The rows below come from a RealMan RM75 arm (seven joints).
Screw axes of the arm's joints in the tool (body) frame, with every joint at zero. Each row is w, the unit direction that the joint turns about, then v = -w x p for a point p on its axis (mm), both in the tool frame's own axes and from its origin. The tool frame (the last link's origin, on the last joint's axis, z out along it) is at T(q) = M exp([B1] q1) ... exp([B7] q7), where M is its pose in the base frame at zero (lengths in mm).
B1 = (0, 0, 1, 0, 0, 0)
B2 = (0, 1, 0, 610, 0, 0)
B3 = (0, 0, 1, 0, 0, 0)
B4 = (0, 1, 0, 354, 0, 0)
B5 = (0, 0, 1, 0, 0, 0)
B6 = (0, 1, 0, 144, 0, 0)
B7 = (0, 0, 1, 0, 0, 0)
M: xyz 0 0 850.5 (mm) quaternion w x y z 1 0 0 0
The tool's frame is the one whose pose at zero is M.
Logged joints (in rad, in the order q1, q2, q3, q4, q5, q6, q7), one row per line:
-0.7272, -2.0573, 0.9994, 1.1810, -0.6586, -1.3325, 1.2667
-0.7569, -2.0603, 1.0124, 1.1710, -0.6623, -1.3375, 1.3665
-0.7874, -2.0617, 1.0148, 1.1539, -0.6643, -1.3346, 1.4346
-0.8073, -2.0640, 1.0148, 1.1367, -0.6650, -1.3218, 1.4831
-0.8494, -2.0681, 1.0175, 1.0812, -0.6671, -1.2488, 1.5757
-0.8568, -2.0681, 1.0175, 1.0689, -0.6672, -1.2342, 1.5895
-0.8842, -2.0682, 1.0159, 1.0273, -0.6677, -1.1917, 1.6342
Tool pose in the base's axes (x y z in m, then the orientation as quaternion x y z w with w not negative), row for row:
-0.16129, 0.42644, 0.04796, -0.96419, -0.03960, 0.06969, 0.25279
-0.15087, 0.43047, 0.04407, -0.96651, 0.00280, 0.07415, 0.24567
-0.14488, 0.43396, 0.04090, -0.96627, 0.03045, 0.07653, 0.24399
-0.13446, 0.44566, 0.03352, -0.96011, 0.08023, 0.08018, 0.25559
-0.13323, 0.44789, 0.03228, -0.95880, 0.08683, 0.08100, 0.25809
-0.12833, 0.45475, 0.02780, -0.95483, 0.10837, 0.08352, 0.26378
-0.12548, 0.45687, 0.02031, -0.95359, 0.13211, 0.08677, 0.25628
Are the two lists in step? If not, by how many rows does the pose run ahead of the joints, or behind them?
The pose runs 1 row ahead of the joints: the pose in row i belongs to the joints in row i + 1.
